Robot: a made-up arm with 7 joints.
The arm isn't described. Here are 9 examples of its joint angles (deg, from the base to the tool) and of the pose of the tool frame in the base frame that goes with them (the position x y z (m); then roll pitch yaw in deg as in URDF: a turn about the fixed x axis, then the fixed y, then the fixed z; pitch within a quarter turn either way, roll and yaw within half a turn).
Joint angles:
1: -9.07 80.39 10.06 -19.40 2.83 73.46 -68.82
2: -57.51 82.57 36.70 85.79 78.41 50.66 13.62
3: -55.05 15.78 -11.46 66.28 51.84 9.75 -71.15
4: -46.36 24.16 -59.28 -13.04 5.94 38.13 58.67
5: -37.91 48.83 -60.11 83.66 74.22 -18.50 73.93
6: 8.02 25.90 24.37 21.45 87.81 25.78 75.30
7: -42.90 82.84 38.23 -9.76 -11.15 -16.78 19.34
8: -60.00 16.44 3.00 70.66 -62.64 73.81 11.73
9: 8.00 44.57 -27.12 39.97 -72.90 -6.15 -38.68
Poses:
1: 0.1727 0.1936 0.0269 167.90 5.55 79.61
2: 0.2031 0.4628 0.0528 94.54 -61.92 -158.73
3: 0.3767 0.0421 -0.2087 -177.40 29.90 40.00
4: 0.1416 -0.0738 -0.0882 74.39 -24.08 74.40
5: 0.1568 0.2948 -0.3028 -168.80 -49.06 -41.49
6: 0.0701 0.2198 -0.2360 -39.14 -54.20 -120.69
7: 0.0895 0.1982 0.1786 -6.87 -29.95 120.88
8: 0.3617 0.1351 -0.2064 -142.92 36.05 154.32
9: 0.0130 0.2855 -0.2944 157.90 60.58 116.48
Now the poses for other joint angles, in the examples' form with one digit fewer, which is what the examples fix.
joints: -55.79 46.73 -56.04 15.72 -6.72 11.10 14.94
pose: 0.297 0.040 -0.117 114.9 -28.3 46.7
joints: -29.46 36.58 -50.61 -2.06 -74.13 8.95 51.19
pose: 0.195 0.039 -0.181 137.9 37.3 103.4
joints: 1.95 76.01 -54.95 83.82 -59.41 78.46 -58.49
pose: -0.056 0.484 -0.102 -173.4 -25.4 -169.1
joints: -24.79 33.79 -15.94 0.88 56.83 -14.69 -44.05
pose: 0.215 0.039 -0.122 164.1 -23.0 -5.6
